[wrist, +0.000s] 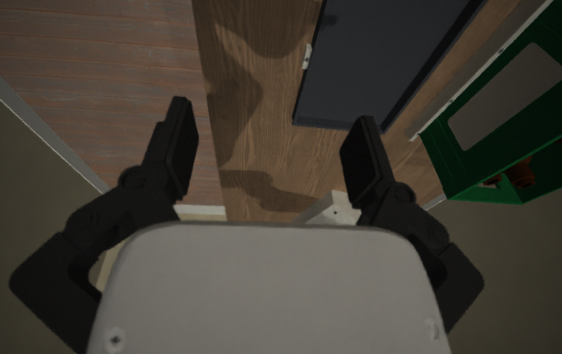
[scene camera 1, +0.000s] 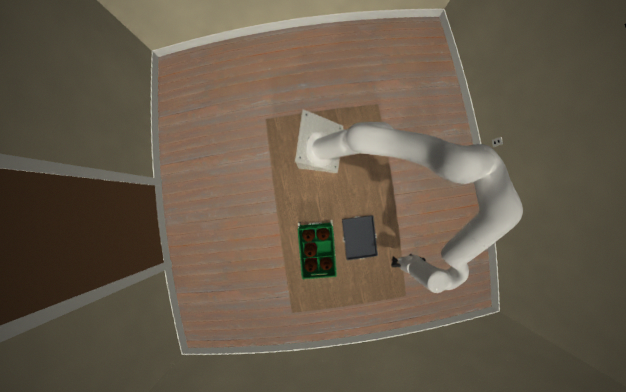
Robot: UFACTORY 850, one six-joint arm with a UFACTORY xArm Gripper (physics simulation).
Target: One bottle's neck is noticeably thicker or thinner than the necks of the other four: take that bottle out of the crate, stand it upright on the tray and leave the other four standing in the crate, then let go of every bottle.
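A green crate [scene camera 1: 320, 277] [wrist: 450, 167] stands on the table and holds five dark brown bottles in six compartments: two at the back [scene camera 1: 308, 235] [scene camera 1: 323, 233], one at middle left [scene camera 1: 310, 249] and two at the front [scene camera 1: 311, 265] [scene camera 1: 326, 264]. The middle right compartment is empty. Necks are too small to compare in the scene view. In the wrist view, part of a brown bottle [wrist: 521, 172] shows at the right. The dark grey tray [scene camera 1: 359, 237] [wrist: 380, 60] is empty, right of the crate. My gripper [scene camera 1: 409, 259] [wrist: 274, 125] is open and empty, right of the tray in the scene view.
The wooden table [scene camera 1: 345, 290] carries the crate, the tray and the white robot base [scene camera 1: 305, 145]. The white arm [scene camera 1: 425, 147] arches out past the table's right edge and bends back to the gripper. A narrow strip of table separates crate and tray.
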